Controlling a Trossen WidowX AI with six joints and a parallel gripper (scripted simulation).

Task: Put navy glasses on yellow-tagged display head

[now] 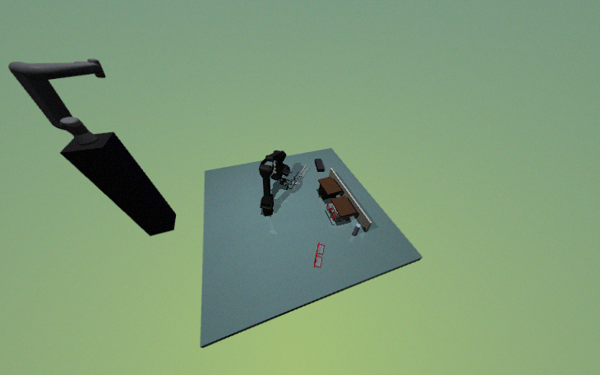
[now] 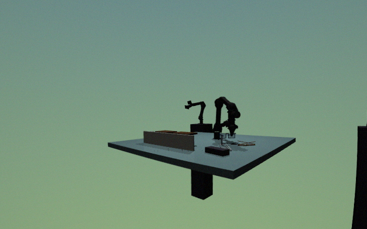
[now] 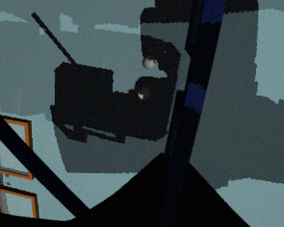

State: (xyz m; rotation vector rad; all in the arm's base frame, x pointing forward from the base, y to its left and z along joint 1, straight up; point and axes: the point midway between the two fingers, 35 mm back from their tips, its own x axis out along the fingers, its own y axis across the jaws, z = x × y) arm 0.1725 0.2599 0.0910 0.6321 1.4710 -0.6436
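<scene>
My gripper tip is now 12 cm short of the thin white post, 2 cm to the left of it and 4 cm above it. Round my gripper tip: pale backboard (44 cm ahead, 35 cm to the right); then black box (42 cm ahead, 12 cm to the left, 4 cm below).
</scene>
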